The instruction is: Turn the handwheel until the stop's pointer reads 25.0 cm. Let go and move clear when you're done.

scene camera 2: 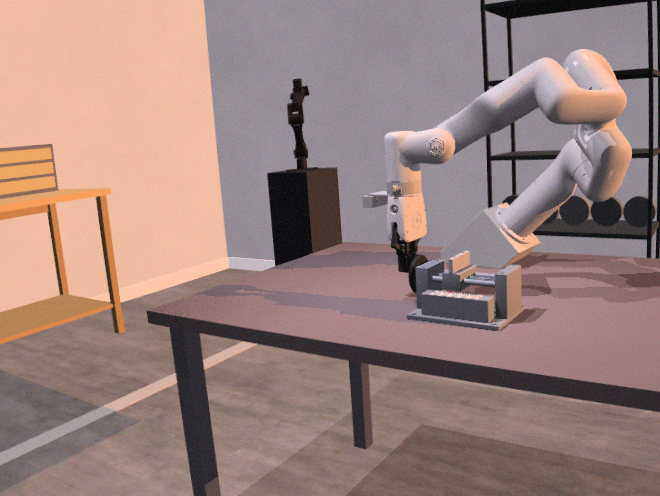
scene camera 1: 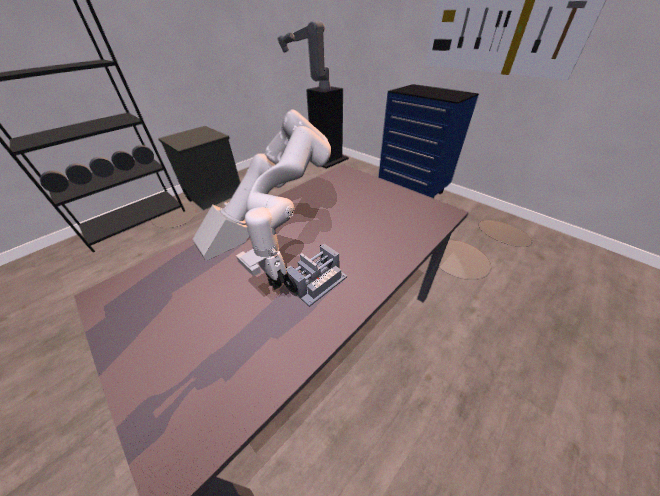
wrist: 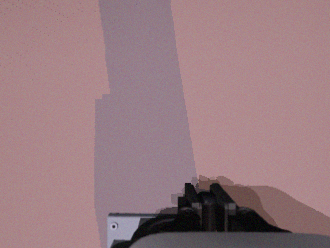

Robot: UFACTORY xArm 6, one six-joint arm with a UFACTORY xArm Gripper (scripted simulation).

Path:
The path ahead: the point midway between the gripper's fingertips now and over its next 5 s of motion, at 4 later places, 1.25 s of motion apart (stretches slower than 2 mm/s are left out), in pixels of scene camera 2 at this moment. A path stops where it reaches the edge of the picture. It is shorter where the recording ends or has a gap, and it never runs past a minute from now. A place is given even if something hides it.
My gripper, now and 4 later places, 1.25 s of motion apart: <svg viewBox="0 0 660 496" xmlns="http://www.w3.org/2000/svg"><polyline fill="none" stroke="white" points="408,270 409,274 407,289 400,293 403,268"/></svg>

